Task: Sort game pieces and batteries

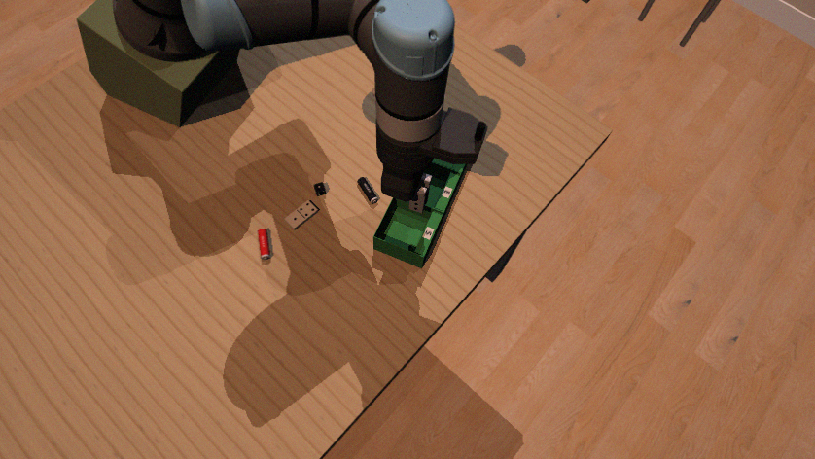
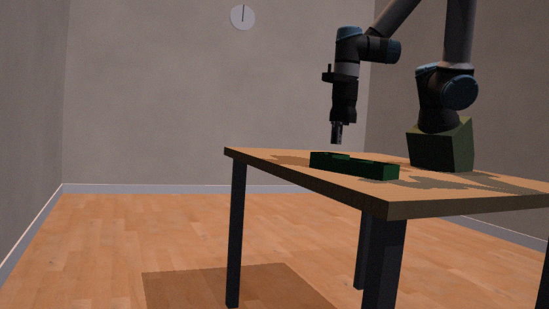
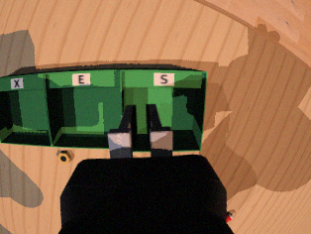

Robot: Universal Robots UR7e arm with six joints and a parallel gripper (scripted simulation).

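The green three-compartment bin lies 20 mm behind my hand, 60 mm to the left of it and 70 mm below it. Round my hand: brass nut: 110 mm behind, 80 mm to the left, 90 mm below; then black battery: 100 mm behind, 10 mm to the right, 90 mm below; then black die: 160 mm behind, 60 mm to the right, 90 mm below.
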